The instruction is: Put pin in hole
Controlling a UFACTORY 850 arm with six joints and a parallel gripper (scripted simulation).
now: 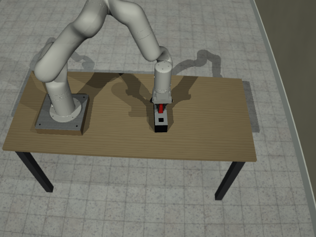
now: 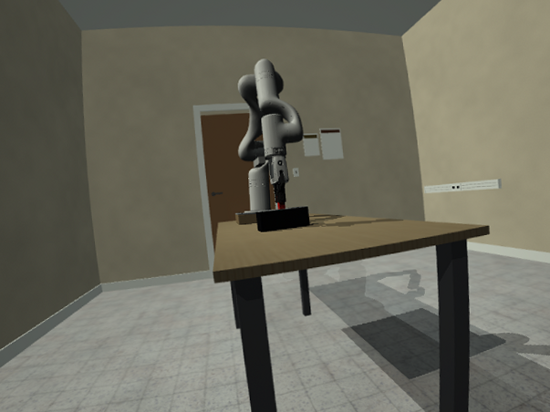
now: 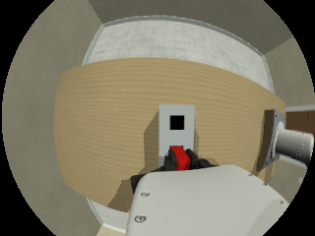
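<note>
Now: the black block 80 mm below my hand. Also, from my hand: pin 20 mm below.
</note>
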